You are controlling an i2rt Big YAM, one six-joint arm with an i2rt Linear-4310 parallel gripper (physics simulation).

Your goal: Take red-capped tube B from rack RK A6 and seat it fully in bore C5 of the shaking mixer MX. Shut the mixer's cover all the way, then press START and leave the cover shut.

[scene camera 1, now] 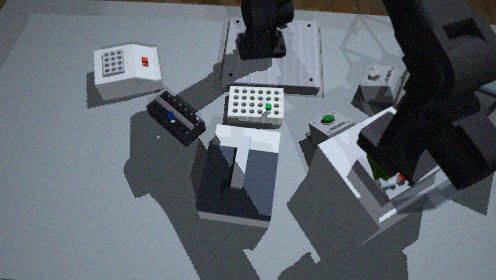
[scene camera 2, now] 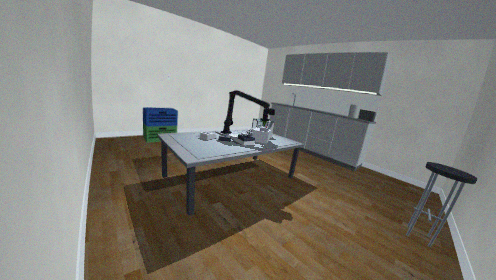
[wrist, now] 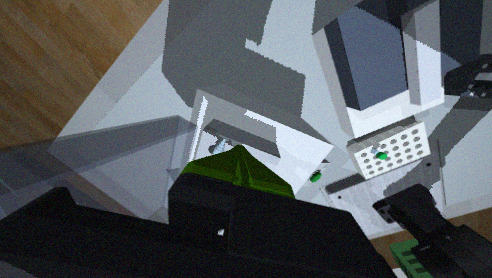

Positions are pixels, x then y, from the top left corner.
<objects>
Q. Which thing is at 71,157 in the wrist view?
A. A clear cover.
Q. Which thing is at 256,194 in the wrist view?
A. My gripper.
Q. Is my gripper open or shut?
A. Shut.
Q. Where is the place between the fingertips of my gripper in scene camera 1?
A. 377,177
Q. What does my gripper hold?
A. Nothing.
</objects>
